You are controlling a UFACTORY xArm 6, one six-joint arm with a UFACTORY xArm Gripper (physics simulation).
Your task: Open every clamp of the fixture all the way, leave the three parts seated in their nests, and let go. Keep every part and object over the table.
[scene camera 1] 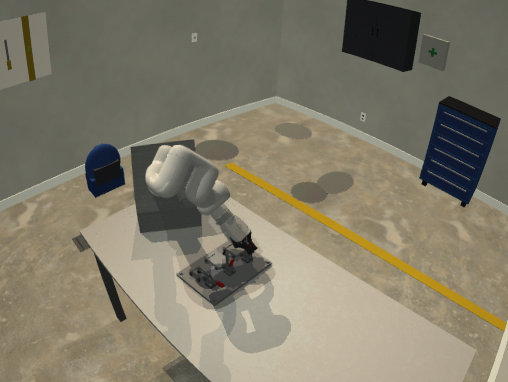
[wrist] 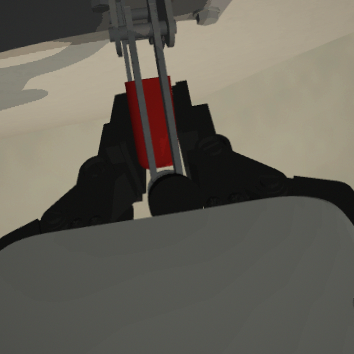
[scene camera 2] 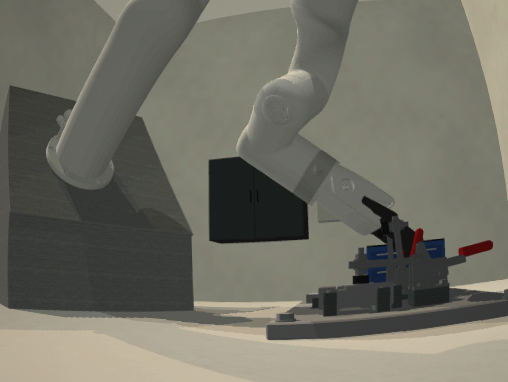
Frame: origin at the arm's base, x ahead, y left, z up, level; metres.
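Seen in the pictures: gripper, fingertip midpoint: [scene camera 1: 253,251] [wrist: 157,112]; arm's base, origin of the base link: [scene camera 2: 79,161].
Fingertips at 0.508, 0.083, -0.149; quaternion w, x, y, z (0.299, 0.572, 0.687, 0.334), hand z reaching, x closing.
Observation:
Offsets run from my fingertips to a thing's middle, as dx, dy, dz. "spot": to the spot under its first point. Level surfaces: height alone.
The dark fixture plate [scene camera 1: 250,274] [scene camera 2: 350,327] lies on the table with three clamps. My gripper [scene camera 1: 251,246] [scene camera 2: 406,243] [wrist: 157,112] is shut on the red handle @(-0.023, -0.004, +0.004) [wrist: 153,125] of the clamp at the plate's far right. That clamp's bars run back between the fingers, with its black round pad [wrist: 175,195] close to the gripper body. The middle clamp's red handle @(spot: -0.018, -0.120, +0.009) [scene camera 1: 231,262] [scene camera 2: 417,242] stands steeply up. The near clamp's red handle @(spot: +0.021, -0.227, -0.014) [scene camera 1: 220,284] [scene camera 2: 475,248] reaches outward, low. A clamp pad @(spot: -0.106, -0.229, -0.034) [scene camera 2: 360,279] sits low at the nests. A light part @(-0.116, -0.111, -0.055) [scene camera 1: 215,259] shows among the clamps; the other parts are hard to tell.
The pale table @(dz -0.081) [scene camera 1: 345,320] surrounds the plate. The arm's dark pedestal [scene camera 1: 167,215] [scene camera 2: 100,265] stands at the table's back end. The neighbouring middle clamp stands close to the gripper. A black wall cabinet [scene camera 1: 381,35] [scene camera 2: 240,210] and a blue drawer cabinet [scene camera 1: 460,150] are beyond the table.

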